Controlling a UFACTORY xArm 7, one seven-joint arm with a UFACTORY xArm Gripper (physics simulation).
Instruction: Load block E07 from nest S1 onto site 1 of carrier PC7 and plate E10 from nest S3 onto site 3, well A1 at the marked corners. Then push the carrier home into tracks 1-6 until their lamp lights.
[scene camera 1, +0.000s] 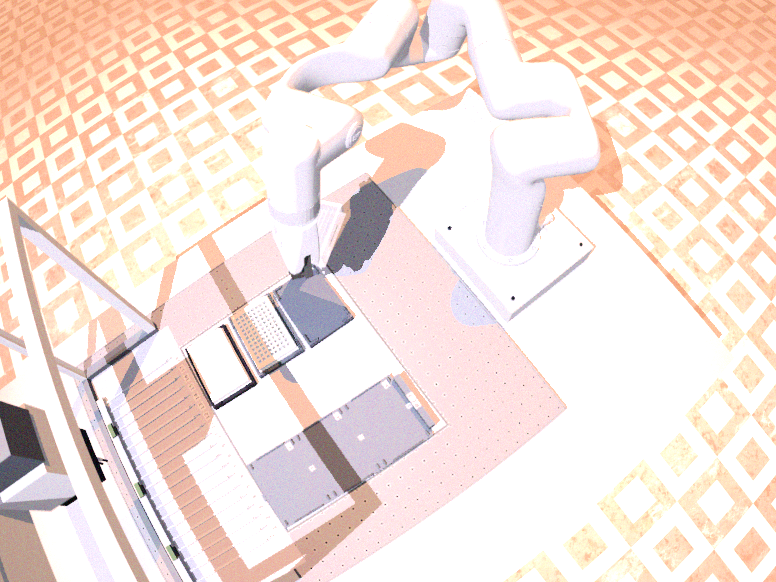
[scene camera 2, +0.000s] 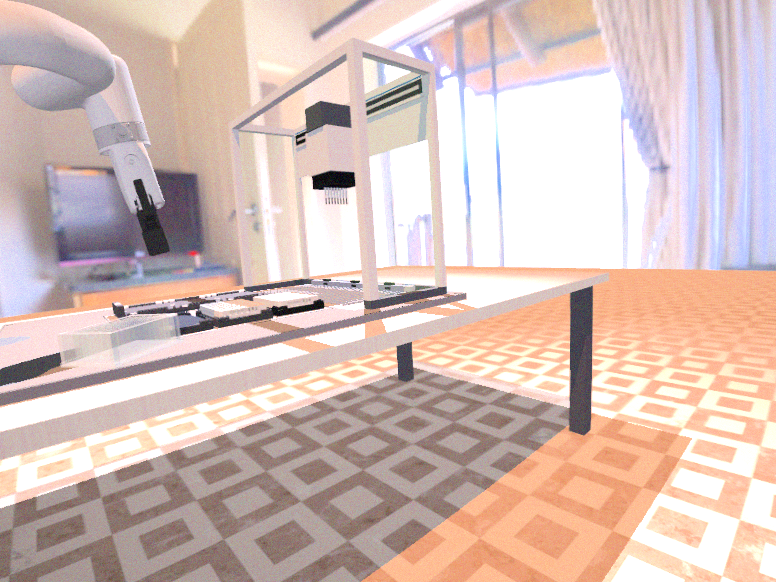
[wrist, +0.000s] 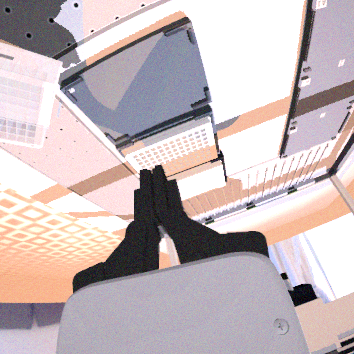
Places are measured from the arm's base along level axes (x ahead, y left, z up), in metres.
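Pixels of known places: gripper, fingertip midpoint: (scene camera 1: 298, 273) (scene camera 2: 160, 253) (wrist: 155, 179); arm's base, origin of the base link: (scene camera 1: 508, 237).
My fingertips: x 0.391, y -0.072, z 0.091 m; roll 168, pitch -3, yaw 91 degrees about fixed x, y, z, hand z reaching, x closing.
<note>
For each thing: its top centre in the pictures, then the offset to it from my fingertips.
- bare dark nest, middle of its top: (wrist: 143, 95) (scene camera 2: 170, 319) (scene camera 1: 310, 302) dx +0.003, dy +0.006, dz -0.110 m
- white plate with many holes, middle of its top: (wrist: 174, 156) (scene camera 1: 262, 331) (scene camera 2: 231, 304) dx +0.110, dy +0.019, dz -0.102 m
- plain white-topped piece, middle of its top: (scene camera 1: 216, 363) (wrist: 193, 186) (scene camera 2: 284, 296) dx +0.218, dy +0.037, dz -0.102 m
- grey carrier, middle of its top: (scene camera 1: 337, 450) (wrist: 339, 96) (scene camera 2: 192, 293) dx +0.076, dy +0.281, dz -0.098 m
- pipetting head, middle of its top: (scene camera 1: 8, 455) (scene camera 2: 331, 131) (wrist: 313, 348) dx +0.428, dy +0.192, dz +0.273 m
My gripper (scene camera 1: 302, 270) (scene camera 2: 157, 248) (wrist: 155, 179) is shut and empty, raised above the board on the nest side. A clear block with a grid of wells (scene camera 1: 332, 224) (scene camera 2: 119, 341) (wrist: 22, 100) lies outside the nests, beside the bare dark nest (scene camera 1: 319, 316) (wrist: 165, 80). A white plate with many holes (scene camera 1: 269, 333) (scene camera 2: 231, 308) (wrist: 175, 147) sits in the middle nest. A plain white-topped piece (scene camera 1: 219, 366) (scene camera 2: 288, 299) (wrist: 202, 181) sits in the nest nearest the tracks. No labels are readable. The grey carrier (scene camera 1: 388, 426) (wrist: 325, 55) bears no labware.
The slotted tracks (scene camera 1: 166, 413) (wrist: 265, 182) lie beyond the carrier and nests. A white gantry frame (scene camera 1: 82, 269) (scene camera 2: 369, 219) stands over the tracks' far side, with a pipetting head (scene camera 2: 329, 150) hanging in it. The arm's base is at the board's opposite side.
</note>
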